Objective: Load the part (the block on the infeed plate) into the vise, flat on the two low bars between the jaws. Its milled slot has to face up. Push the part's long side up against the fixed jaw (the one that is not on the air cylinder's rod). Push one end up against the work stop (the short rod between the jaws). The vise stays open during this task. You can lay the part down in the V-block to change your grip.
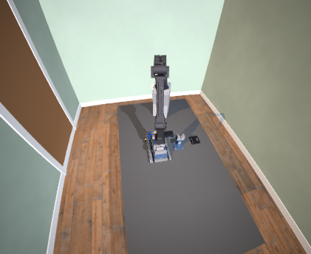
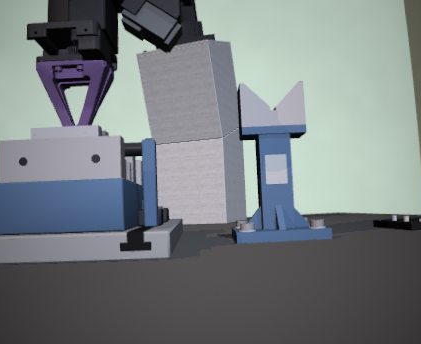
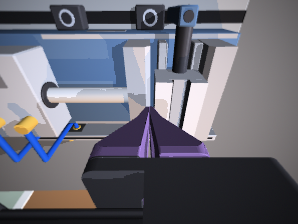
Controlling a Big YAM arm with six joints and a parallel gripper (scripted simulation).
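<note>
Right now the part is 20 mm ahead of my hand and 10 mm below it. Also, from my hand: dark work stop rod (30 mm ahead, 50 mm to the left, 20 mm below); moving jaw (10 mm behind, 10 mm to the left, 30 mm below); fixed jaw (60 mm ahead, 10 mm to the right, 30 mm below).
</note>
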